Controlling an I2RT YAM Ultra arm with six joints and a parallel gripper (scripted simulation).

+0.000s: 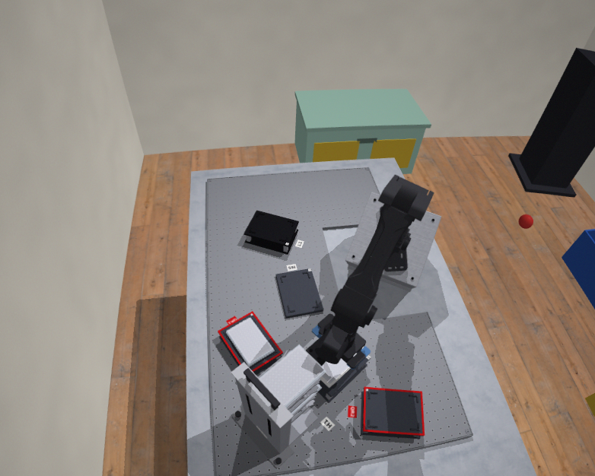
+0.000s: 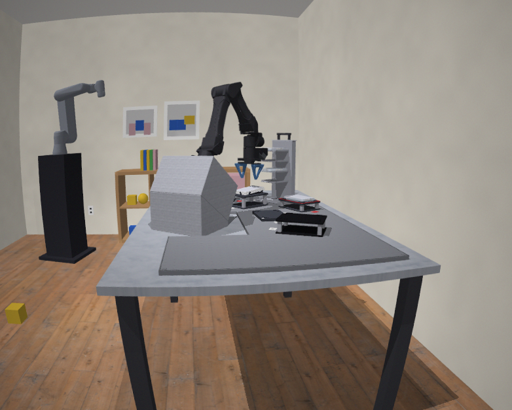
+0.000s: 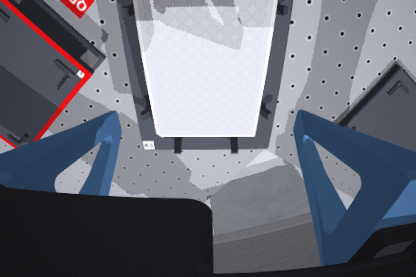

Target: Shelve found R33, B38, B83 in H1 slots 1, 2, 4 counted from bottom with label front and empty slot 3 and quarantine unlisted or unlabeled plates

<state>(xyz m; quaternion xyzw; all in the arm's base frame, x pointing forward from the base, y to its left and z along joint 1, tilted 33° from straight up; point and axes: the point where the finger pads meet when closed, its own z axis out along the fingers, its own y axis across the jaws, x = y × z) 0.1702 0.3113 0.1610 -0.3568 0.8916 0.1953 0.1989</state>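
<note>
Right now my hand is 60 mm above the white 96-well plate. From my hand the other things lie so: H1 deck label 10 mm ahead, 150 mm to the left, 140 mm below; RG label 80 mm behind, 80 mm to the right, 140 mm below; regrip nest RG 80 mm below.
</note>
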